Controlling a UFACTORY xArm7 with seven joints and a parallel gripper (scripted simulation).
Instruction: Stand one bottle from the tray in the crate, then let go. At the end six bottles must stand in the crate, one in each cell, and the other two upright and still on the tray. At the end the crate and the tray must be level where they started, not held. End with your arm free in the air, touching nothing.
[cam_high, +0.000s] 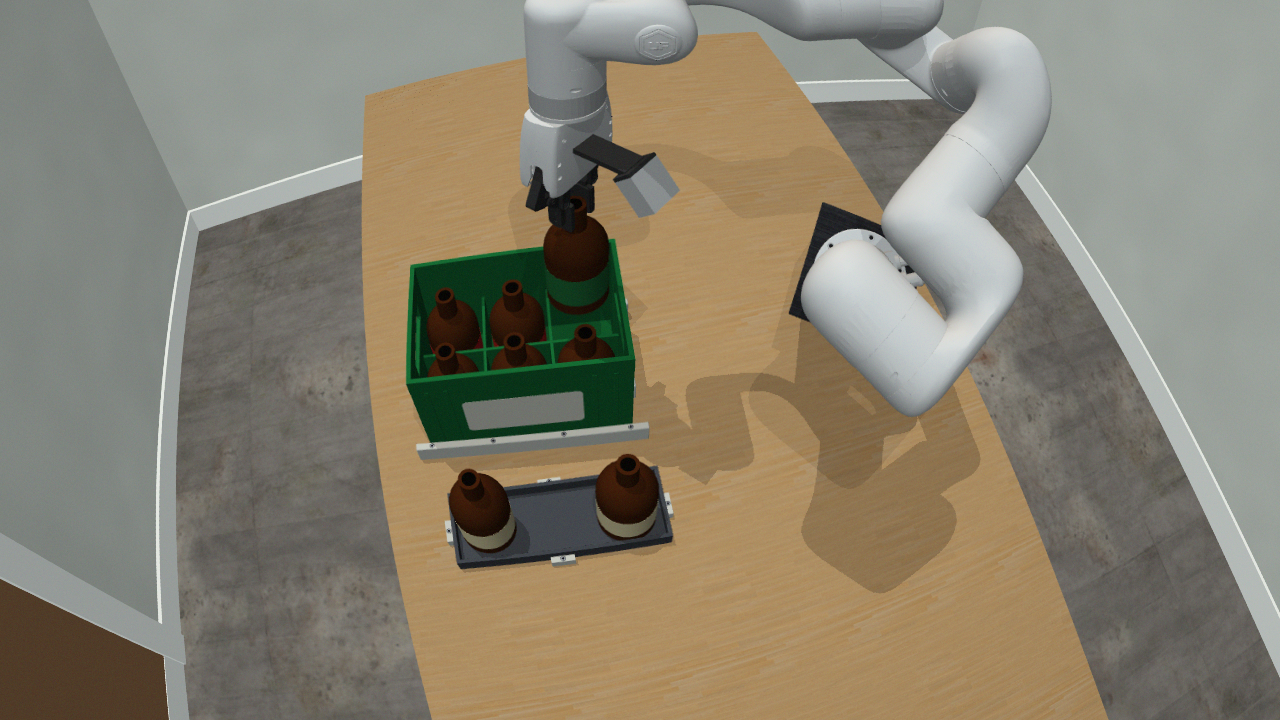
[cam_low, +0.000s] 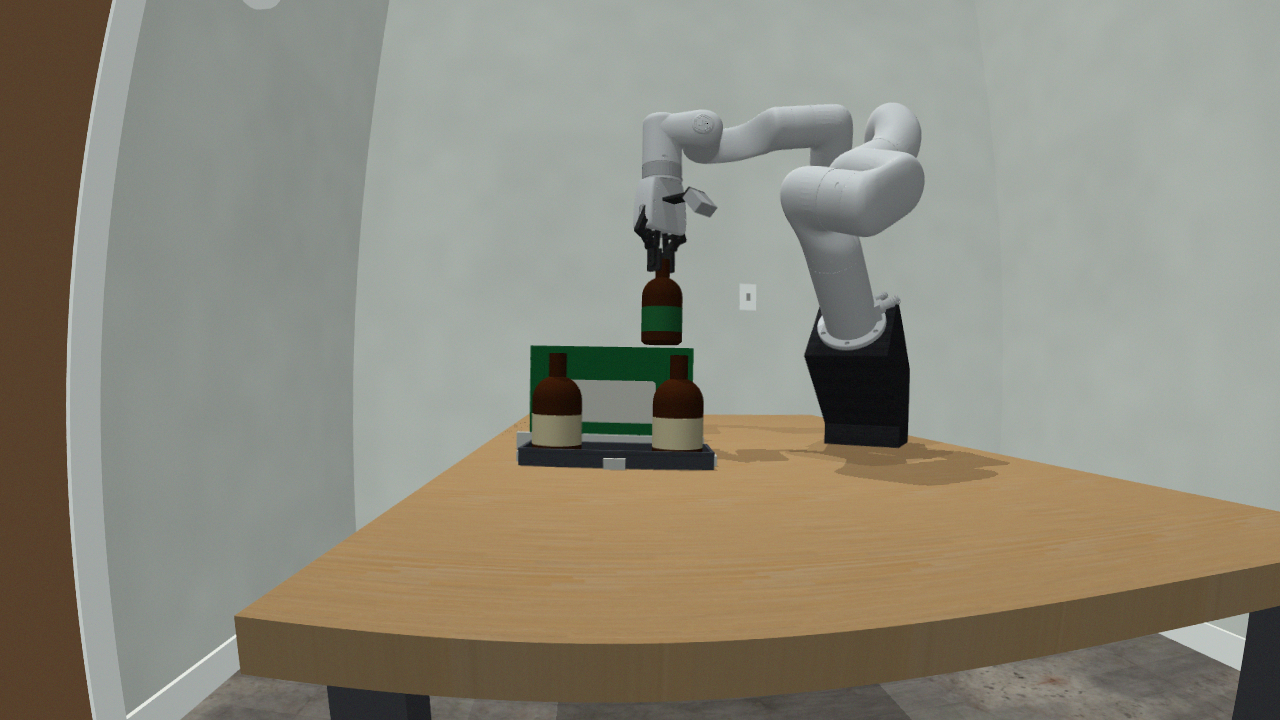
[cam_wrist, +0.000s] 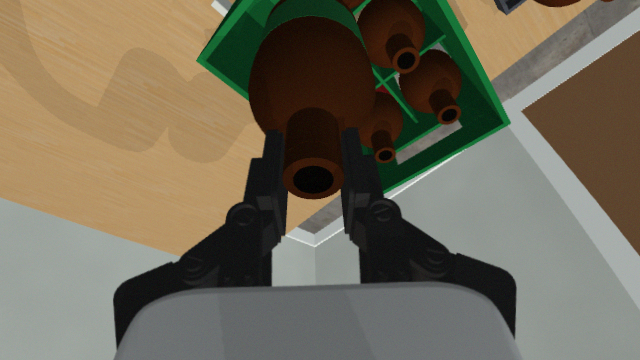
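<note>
The green-label bottle lies 70 mm below my hand. From my hand the other things lie so: dark tray: 20 mm ahead, 220 mm to the left, 320 mm below; green crate: 80 mm ahead, 20 mm to the left, 250 mm below.
</note>
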